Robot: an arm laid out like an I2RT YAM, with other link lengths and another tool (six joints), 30 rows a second.
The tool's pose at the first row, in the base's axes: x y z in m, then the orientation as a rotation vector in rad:
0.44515 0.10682 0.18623 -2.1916 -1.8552 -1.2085
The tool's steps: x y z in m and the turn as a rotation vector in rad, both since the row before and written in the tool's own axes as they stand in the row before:
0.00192 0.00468 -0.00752 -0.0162 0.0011 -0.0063
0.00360 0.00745 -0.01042 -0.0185 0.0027 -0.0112
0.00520 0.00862 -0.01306 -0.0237 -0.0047 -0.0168
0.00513 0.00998 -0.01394 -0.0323 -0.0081 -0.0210
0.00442 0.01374 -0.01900 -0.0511 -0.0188 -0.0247
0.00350 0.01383 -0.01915 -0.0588 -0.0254 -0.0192
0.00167 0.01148 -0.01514 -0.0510 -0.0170 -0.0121
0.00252 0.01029 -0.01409 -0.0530 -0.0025 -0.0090
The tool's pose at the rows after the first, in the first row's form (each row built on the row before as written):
0.44511 0.10344 0.19464 -2.1944 -1.8599 -1.2299
0.44564 0.09927 0.20727 2.1897 1.8669 1.2543
0.44534 0.09488 0.22316 2.1588 1.8549 1.2607
0.44521 0.08984 0.24033 2.1196 1.8361 1.2670
0.44441 0.08116 0.26254 2.0694 1.7969 1.2701
0.44237 0.07224 0.28460 2.0233 1.7430 1.2701
0.44010 0.06463 0.30194 1.9869 1.6952 1.2766
0.43676 0.05888 0.31827 1.9481 1.6498 1.3017

